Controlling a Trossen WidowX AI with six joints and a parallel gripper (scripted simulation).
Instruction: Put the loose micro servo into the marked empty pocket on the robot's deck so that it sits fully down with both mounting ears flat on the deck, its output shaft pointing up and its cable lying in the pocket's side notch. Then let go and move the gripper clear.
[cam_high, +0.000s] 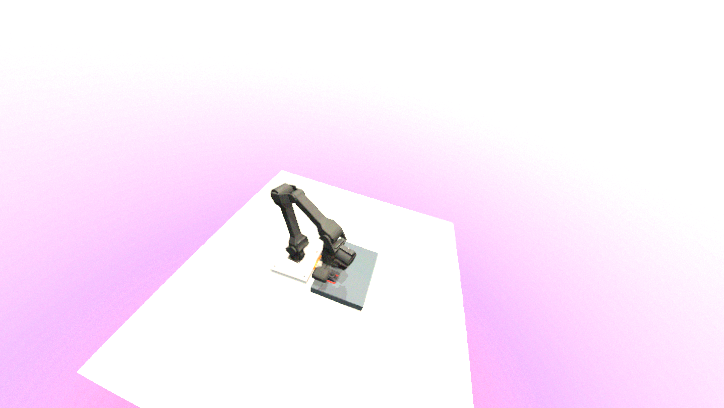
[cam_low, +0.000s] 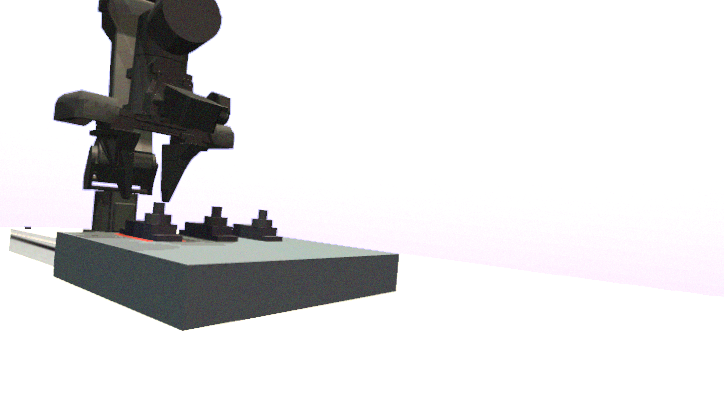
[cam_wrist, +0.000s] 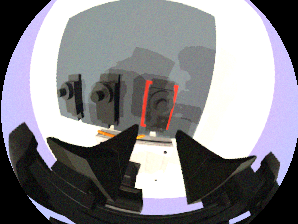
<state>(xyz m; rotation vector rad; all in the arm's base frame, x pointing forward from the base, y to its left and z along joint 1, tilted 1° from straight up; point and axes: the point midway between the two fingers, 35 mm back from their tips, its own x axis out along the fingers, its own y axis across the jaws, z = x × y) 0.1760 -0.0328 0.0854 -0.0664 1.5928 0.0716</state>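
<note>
My gripper tip is 120 mm short of the grey deck, 90 mm to the right of it and 60 mm above it.
</note>
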